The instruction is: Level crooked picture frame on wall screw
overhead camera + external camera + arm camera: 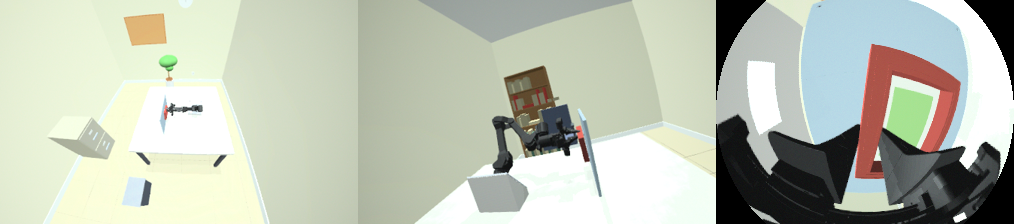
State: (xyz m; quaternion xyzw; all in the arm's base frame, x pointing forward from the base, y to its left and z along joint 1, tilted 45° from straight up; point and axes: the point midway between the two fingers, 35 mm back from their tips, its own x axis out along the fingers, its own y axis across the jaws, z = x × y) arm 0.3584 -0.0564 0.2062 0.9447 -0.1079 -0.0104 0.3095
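Right now my gripper tip is 10 mm short of the picture frame, 10 mm to the right of it and 50 mm above it. From my gripper tip the other things lie so: wall panel: 20 mm ahead, 10 mm to the left, 60 mm below.
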